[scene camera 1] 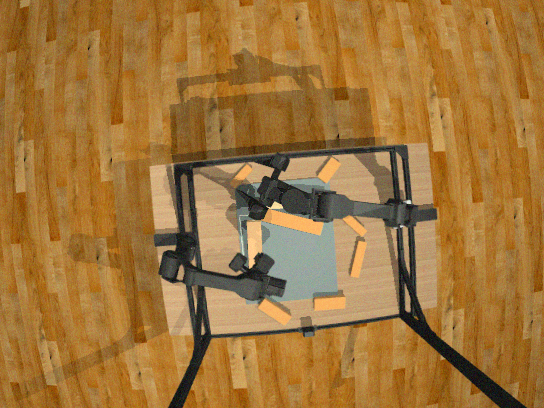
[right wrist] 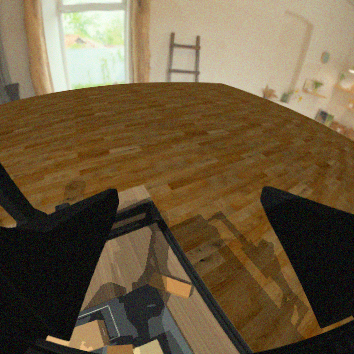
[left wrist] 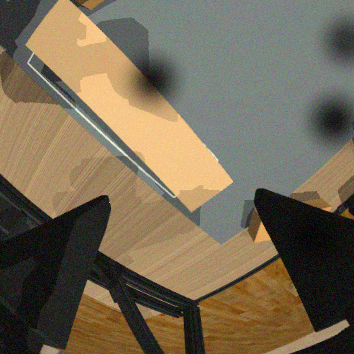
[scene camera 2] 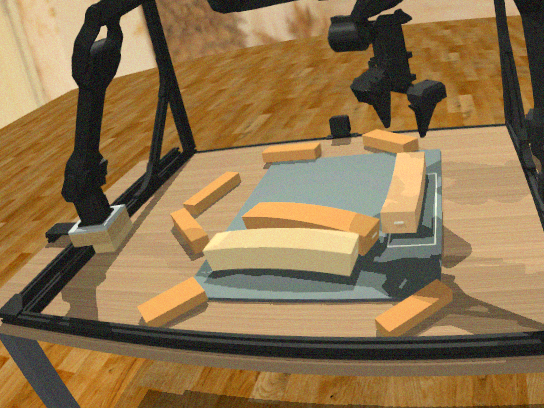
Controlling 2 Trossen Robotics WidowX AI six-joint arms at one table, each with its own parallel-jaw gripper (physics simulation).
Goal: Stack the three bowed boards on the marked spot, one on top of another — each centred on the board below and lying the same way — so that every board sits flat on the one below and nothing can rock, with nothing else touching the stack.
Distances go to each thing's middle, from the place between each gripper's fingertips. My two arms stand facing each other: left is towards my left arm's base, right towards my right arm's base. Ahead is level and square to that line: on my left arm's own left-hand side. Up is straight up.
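The pale board (scene camera 2: pixel 336 252) is 200 mm to the right of my left hand, 80 mm below it and 230 mm ahead of it.
As for my right gripper, it is 100 mm past the pale board and 170 mm to the left of it, and it is also 370 mm above it.
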